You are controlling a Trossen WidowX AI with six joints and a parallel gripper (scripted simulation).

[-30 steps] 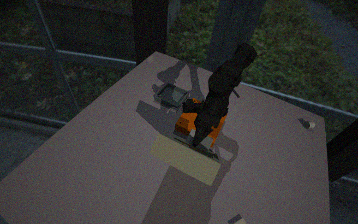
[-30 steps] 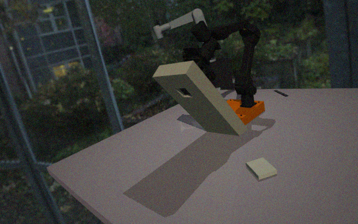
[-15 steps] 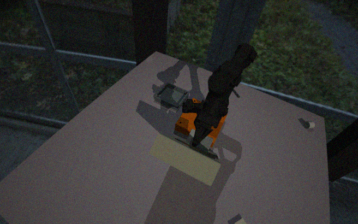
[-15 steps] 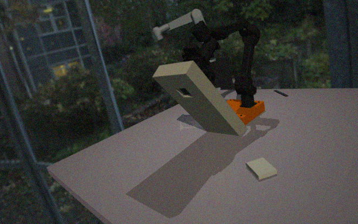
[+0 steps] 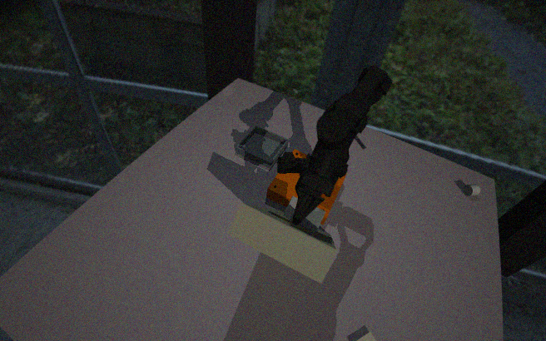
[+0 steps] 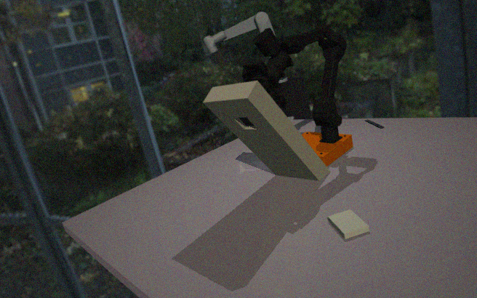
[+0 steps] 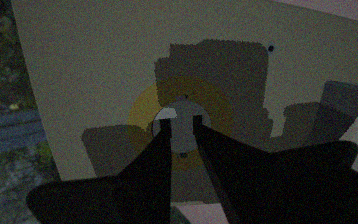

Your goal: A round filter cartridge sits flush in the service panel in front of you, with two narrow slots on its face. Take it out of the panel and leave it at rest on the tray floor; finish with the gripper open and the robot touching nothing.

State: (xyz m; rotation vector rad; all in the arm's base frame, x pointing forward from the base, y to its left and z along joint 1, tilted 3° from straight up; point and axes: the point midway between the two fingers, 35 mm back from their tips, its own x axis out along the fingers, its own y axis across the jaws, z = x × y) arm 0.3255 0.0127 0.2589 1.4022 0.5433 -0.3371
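Now: gripper tip 1 cm short of the round filter cartridge and 1 cm above it. From my gripper tip the other things lie so: tray: 39 cm behind, 31 cm to the right, 27 cm below.
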